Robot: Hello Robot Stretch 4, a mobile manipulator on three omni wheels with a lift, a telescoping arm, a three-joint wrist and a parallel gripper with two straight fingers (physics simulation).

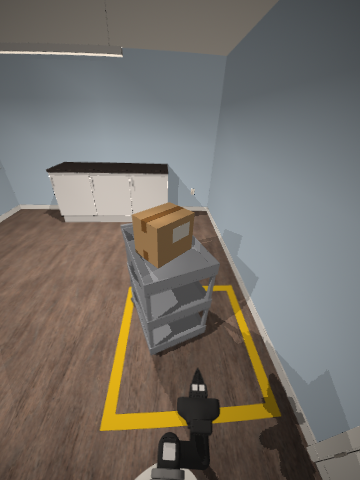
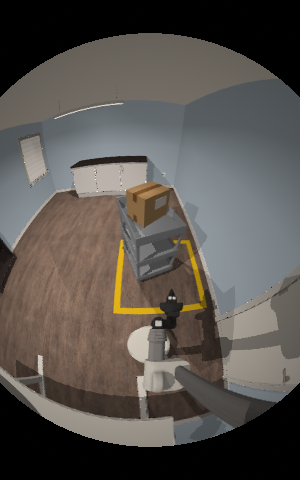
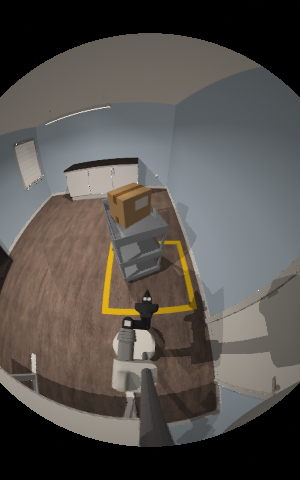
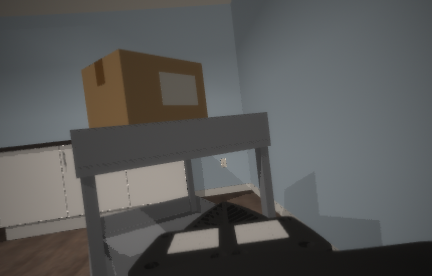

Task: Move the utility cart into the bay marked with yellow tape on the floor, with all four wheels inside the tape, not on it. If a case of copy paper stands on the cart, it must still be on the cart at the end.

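Places are measured from the robot's base along level axes (x back, y down, z right), in metres.
Where they show: gripper, between the fingertips: (image 1: 197, 368) (image 2: 170, 288) (image 3: 147, 289) (image 4: 226, 221); robot's base, origin of its link: (image 2: 147, 343) (image 3: 134, 344).
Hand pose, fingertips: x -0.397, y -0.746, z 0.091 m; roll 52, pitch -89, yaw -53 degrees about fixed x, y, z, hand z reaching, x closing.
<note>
Each offset is from my fingertips to the top centre of the thing. "pt": to the spot under its first point.
The grey three-shelf utility cart {pt dx -0.416, dy -0.044, dz -0.068 m} (image 1: 182, 280) (image 2: 162, 236) (image 3: 142, 234) (image 4: 170, 145) stands upright and askew at the far left part of the bay. Its near end is inside the yellow tape (image 1: 249, 350) (image 2: 140, 310) (image 3: 125, 311); its body covers parts of the left and far lines. The wheels are hidden. A brown case {dx -0.720, dy -0.299, dz -0.202 m} (image 1: 167, 240) (image 2: 140, 205) (image 3: 122, 207) (image 4: 142, 95) with a white label sits on the top tray. My gripper (image 1: 198, 373) (image 2: 171, 292) (image 3: 146, 292) (image 4: 226, 221) is shut and empty, above the near part of the bay, apart from the cart and pointing at its near end.
A blue wall (image 1: 300, 250) runs close along the bay's right side. A low white cabinet (image 1: 107, 195) (image 2: 109, 177) (image 3: 102, 180) with a dark top stands at the far wall. White cabinetry (image 1: 340, 450) (image 2: 250, 355) is at the near right. A dark object (image 2: 5, 262) shows at the left edge.
</note>
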